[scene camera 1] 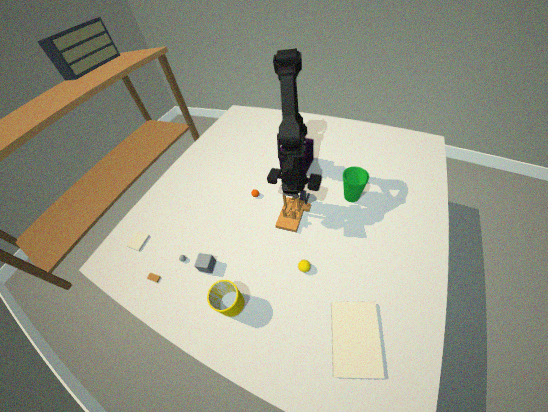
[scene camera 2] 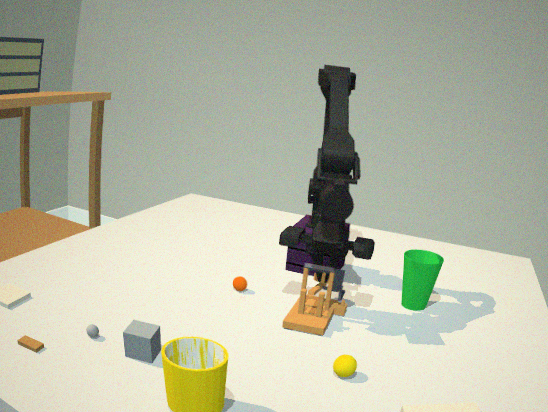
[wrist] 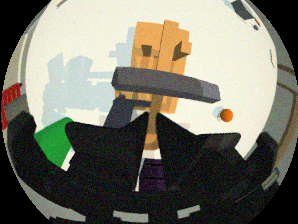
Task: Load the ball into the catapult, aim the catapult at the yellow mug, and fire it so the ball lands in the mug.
Note:
In view: the gripper [scene camera 2: 322, 281], a wooden catapult [scene camera 2: 312, 314], a green cup [scene camera 2: 421, 268], a grey cube [scene camera 2: 142, 341] and a cream slab [scene camera 1: 356, 347].
The wooden catapult also shows in scene camera 1 [scene camera 1: 292, 210] and in the wrist view [wrist: 155, 79]. The green cup also shows in scene camera 1 [scene camera 1: 355, 178] and in the wrist view [wrist: 53, 140]. The gripper shows as well in the wrist view [wrist: 152, 115].

